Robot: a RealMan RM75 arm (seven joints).
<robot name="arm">
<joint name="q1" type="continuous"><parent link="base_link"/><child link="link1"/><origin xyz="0.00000 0.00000 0.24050" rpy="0.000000 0.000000 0.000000"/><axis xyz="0 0 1"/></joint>
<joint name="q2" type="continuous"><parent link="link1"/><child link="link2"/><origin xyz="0.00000 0.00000 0.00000" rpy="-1.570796 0.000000 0.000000"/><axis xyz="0 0 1"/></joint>
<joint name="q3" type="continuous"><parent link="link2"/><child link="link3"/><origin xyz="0.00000 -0.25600 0.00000" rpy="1.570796 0.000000 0.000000"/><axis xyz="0 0 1"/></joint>
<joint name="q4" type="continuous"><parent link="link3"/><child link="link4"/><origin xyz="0.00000 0.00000 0.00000" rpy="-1.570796 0.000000 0.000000"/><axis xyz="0 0 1"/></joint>
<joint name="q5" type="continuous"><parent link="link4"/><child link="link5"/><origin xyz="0.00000 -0.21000 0.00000" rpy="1.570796 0.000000 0.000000"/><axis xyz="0 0 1"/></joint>
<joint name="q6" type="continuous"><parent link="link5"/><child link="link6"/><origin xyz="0.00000 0.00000 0.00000" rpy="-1.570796 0.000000 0.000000"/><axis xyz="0 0 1"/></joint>
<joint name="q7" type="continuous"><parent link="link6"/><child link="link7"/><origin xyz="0.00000 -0.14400 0.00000" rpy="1.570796 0.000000 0.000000"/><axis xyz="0 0 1"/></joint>
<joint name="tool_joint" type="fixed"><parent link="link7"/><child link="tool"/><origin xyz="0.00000 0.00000 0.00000" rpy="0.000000 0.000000 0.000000"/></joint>
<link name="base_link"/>
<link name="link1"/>
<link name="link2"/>
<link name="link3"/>
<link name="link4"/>
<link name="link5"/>
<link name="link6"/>
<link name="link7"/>
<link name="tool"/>
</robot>
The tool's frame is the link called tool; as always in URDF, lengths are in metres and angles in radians. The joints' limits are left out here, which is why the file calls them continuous.
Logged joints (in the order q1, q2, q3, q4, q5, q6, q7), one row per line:
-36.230 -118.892 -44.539 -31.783 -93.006 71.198 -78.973
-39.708 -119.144 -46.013 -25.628 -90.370 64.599 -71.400
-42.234 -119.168 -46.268 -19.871 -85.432 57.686 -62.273
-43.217 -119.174 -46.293 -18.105 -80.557 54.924 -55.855
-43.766 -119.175 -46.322 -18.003 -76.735 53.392 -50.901
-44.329 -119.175 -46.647 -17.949 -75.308 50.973 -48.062
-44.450 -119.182 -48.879 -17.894 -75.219 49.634 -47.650
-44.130 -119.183 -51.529 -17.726 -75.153 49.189 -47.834
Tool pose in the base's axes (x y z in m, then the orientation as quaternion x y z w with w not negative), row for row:
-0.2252 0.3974 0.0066 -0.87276 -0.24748 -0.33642 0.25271
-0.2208 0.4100 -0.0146 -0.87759 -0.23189 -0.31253 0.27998
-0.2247 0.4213 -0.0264 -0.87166 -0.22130 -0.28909 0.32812
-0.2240 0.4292 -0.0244 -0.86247 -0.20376 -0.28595 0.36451
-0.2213 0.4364 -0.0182 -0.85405 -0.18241 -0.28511 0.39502
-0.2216 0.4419 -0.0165 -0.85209 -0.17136 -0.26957 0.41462
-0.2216 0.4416 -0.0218 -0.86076 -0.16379 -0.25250 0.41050
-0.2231 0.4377 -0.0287 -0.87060 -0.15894 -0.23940 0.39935
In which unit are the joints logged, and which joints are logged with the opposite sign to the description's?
The joints are logged in degrees. Opposite sign: q3, q4, q5.
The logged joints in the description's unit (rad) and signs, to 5 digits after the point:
-0.63233 -2.07506 0.77735 0.55472 1.62326 1.24264 -1.37834
-0.69304 -2.07946 0.80308 0.44729 1.57725 1.12747 -1.24617
-0.73712 -2.07987 0.80753 0.34681 1.49107 1.00681 -1.08687
-0.75428 -2.07998 0.80797 0.31599 1.40598 0.95860 -0.97485
-0.76386 -2.08000 0.80847 0.31421 1.33928 0.93187 -0.88839
-0.77369 -2.08000 0.81414 0.31327 1.31437 0.88965 -0.83884
-0.77580 -2.08012 0.85310 0.31231 1.31282 0.86628 -0.83165
-0.77021 -2.08014 0.89935 0.30938 1.31167 0.85851 -0.83486

